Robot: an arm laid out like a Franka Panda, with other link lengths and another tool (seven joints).
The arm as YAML. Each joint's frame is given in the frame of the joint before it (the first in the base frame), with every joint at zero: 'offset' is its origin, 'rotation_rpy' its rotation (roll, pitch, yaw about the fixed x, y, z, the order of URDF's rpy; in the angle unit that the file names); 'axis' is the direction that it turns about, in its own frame. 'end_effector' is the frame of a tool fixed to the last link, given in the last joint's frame.
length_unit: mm
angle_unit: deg
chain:
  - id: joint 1
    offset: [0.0, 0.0, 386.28]
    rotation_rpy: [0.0, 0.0, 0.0]
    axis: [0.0, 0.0, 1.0]
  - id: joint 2
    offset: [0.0, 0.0, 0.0]
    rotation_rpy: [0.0, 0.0, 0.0]
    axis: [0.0, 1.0, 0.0]
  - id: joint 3
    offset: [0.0, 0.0, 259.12]
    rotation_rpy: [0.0, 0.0, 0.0]
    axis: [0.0, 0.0, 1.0]
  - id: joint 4
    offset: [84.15, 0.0, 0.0]
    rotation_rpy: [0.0, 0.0, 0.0]
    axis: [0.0, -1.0, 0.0]
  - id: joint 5
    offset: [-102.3, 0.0, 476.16]
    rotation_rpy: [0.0, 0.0, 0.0]
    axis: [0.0, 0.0, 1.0]
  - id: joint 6
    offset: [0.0, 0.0, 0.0]
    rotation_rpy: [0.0, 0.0, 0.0]
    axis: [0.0, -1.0, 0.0]
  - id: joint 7
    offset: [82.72, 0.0, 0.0]
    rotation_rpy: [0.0, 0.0, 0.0]
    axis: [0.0, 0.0, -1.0]
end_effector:
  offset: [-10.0, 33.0, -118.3]
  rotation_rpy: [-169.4, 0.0, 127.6]
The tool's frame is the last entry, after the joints.
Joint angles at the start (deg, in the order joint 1, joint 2, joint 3, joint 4, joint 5, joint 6, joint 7):
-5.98, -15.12, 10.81, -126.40, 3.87, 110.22, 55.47
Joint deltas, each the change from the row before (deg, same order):
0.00, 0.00, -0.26, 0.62, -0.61, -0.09, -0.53
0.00, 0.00, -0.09, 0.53, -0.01, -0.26, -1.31
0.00, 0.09, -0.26, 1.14, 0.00, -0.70, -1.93
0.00, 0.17, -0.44, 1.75, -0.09, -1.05, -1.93
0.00, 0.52, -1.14, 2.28, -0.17, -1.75, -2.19
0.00, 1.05, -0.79, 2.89, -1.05, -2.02, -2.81
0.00, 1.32, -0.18, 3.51, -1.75, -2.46, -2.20
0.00, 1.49, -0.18, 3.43, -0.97, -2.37, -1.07
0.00, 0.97, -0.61, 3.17, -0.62, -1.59, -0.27
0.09, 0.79, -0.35, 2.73, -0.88, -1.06, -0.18
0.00, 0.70, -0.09, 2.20, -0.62, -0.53, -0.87
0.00, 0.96, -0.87, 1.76, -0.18, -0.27, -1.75
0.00, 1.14, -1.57, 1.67, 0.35, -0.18, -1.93
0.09, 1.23, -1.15, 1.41, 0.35, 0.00, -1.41
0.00, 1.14, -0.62, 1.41, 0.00, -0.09, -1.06
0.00, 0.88, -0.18, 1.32, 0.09, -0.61, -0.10
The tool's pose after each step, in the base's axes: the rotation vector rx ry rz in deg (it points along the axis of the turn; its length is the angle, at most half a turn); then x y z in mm. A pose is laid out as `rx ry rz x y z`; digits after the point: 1 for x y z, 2 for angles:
-134.72 -104.73 10.38 594.9 79.1 464.3
-133.73 -106.34 10.16 595.6 78.9 469.3
-132.28 -108.54 9.82 597.2 77.5 478.9
-131.01 -110.68 9.27 600.0 74.4 493.4
-129.75 -112.09 9.12 603.7 63.7 508.9
-127.79 -115.09 10.20 608.1 55.3 523.9
-126.10 -118.35 12.31 612.8 51.8 540.8
-125.19 -119.62 13.66 618.0 48.7 555.6
-125.99 -119.81 13.40 623.0 41.1 574.7
-126.89 -120.54 13.26 626.9 36.7 591.8
-126.88 -122.17 12.94 630.1 34.8 605.4
-126.24 -123.44 12.57 634.1 24.7 612.4
-125.76 -123.78 11.73 638.7 7.4 616.8
-125.25 -124.07 11.10 643.7 -4.3 617.6
-124.86 -124.63 10.95 648.2 -11.7 618.9
-124.80 -124.38 10.96 651.2 -13.9 621.3

